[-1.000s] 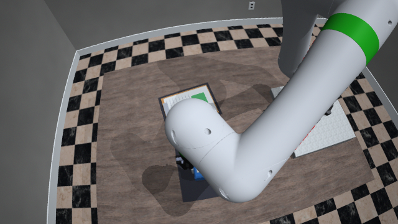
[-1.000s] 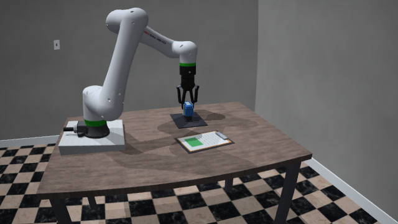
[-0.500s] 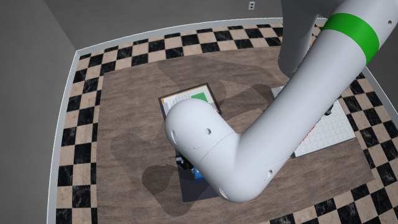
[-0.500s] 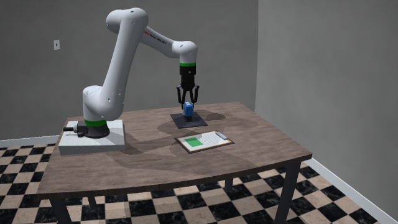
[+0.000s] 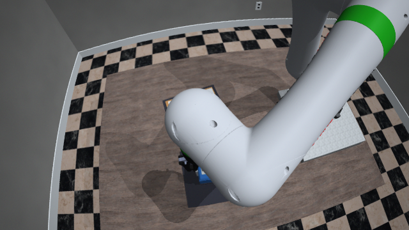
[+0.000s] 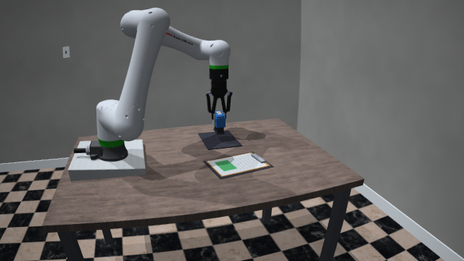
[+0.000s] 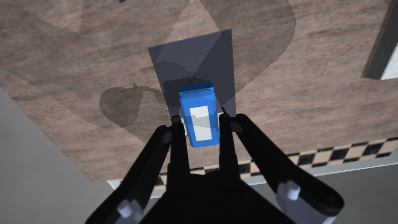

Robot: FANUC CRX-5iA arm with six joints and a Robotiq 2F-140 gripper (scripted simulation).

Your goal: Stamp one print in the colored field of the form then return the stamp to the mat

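Now: the mat 11 cm below my hand. Also, from my hand: form (2 cm ahead, 30 cm to the right, 10 cm below); blue stamp (2 cm below).
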